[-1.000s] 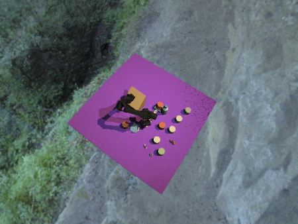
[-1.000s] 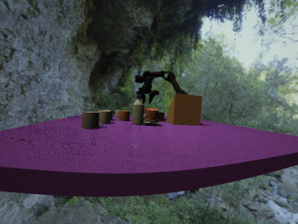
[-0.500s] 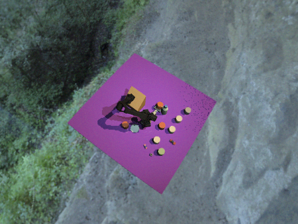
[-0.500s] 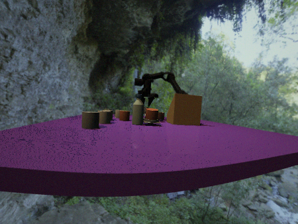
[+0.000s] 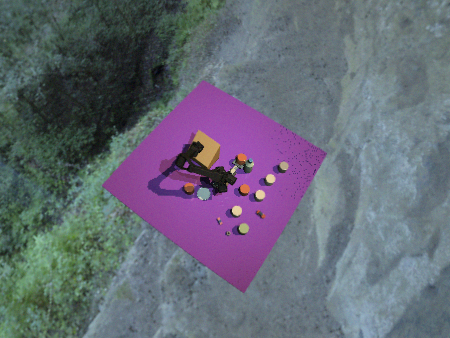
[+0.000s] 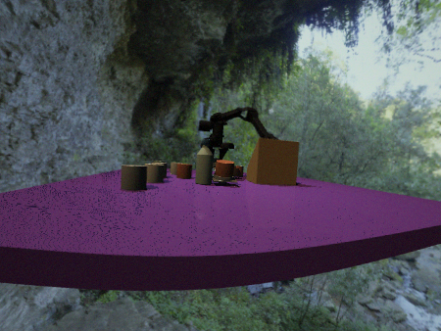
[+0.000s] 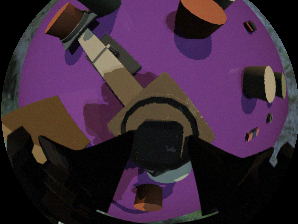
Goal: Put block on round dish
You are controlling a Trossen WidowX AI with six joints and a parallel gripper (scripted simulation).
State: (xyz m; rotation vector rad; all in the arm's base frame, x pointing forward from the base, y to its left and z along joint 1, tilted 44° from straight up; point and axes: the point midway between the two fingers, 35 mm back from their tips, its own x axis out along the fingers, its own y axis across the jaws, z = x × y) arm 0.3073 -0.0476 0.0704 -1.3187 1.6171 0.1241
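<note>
My gripper tip is 120 mm to the left of the round dish, 80 mm above it and 50 mm past it. The rest, counted from my gripper tip: grey bottle 260 mm to the left, 50 mm ahead, 30 mm above; then balance beam 130 mm to the left, 50 mm below, 10 mm behind.
</note>
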